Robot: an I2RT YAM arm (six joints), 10 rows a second.
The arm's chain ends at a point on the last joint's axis. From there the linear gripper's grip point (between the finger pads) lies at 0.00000 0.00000 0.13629 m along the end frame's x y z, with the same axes.
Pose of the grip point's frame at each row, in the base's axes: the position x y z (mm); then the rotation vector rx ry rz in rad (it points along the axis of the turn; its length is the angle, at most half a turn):
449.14, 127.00, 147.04, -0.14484, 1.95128, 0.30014
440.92, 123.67, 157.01, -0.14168, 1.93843, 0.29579
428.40, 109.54, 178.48, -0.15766, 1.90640, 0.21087
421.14, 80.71, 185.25, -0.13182, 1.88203, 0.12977
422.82, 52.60, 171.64, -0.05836, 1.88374, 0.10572
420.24, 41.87, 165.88, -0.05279, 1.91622, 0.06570
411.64, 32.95, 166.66, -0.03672, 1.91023, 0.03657
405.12, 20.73, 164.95, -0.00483, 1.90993, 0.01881
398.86, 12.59, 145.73, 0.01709, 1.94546, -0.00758
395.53, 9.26, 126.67, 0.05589, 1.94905, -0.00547
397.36, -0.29, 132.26, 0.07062, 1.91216, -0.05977
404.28, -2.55, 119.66, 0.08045, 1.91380, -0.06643
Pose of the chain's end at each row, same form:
327.98, 89.38, 196.83, -0.14484, 1.95128, 0.30014
318.94, 86.60, 205.21, -0.14168, 1.93843, 0.29579
303.40, 79.15, 223.48, -0.15766, 1.90640, 0.21087
293.26, 59.45, 227.32, -0.13182, 1.88203, 0.12977
293.89, 38.61, 213.54, -0.05836, 1.88374, 0.10572
292.38, 32.09, 212.05, -0.05279, 1.91622, 0.06570
283.27, 27.00, 212.06, -0.03672, 1.91023, 0.03657
276.61, 18.62, 210.28, -0.00483, 1.90993, 0.01881
272.04, 14.43, 195.62, 0.01709, 1.94546, -0.00758
268.98, 13.41, 177.10, 0.05589, 1.94905, -0.00547
269.40, 10.13, 178.00, 0.07062, 1.91216, -0.05977
276.52, 9.15, 165.64, 0.08045, 1.91380, -0.06643

